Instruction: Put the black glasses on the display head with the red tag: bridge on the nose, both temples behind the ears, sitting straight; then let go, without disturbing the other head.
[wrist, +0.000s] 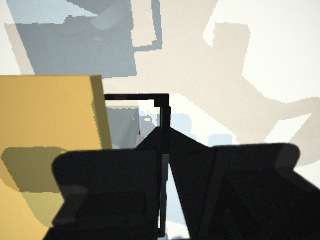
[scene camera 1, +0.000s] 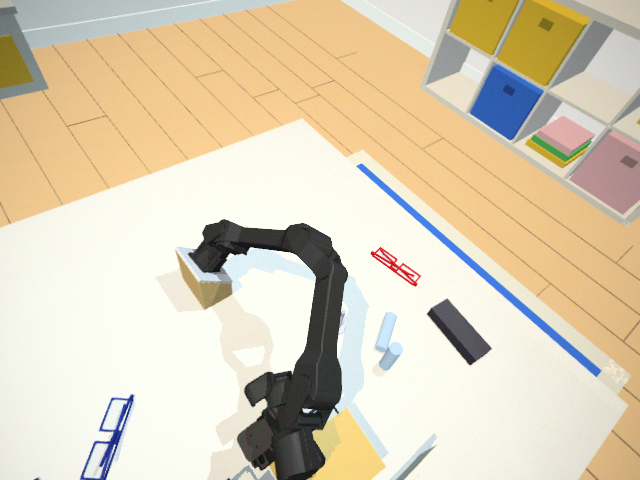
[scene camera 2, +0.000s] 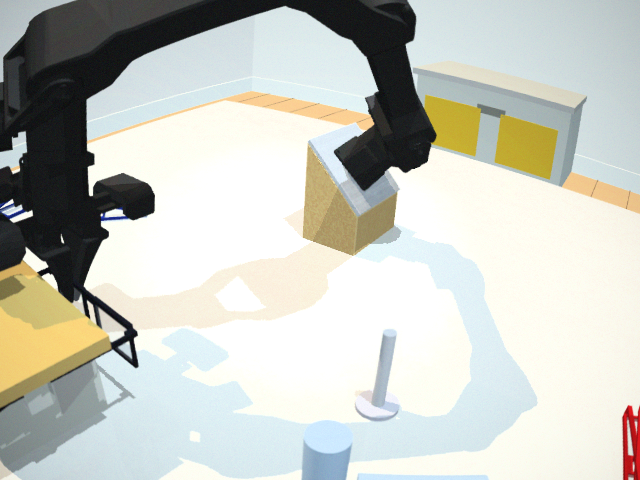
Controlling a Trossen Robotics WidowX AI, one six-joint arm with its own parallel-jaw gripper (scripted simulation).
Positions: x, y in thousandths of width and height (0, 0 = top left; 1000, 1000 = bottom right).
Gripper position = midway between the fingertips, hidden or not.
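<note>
A yellow block (wrist: 170, 477) is visible to me, and so is a grey post (scene camera 2: 590, 843). I also see a dark case (scene camera 1: 737, 722), though the case is out of frame in the wrist view, and in scene camera 2 the case is out of frame as well. My own gripper (scene camera 2: 113, 626) is visible too, both at (wrist: 508, 548) and at (scene camera 1: 440, 909).
</note>
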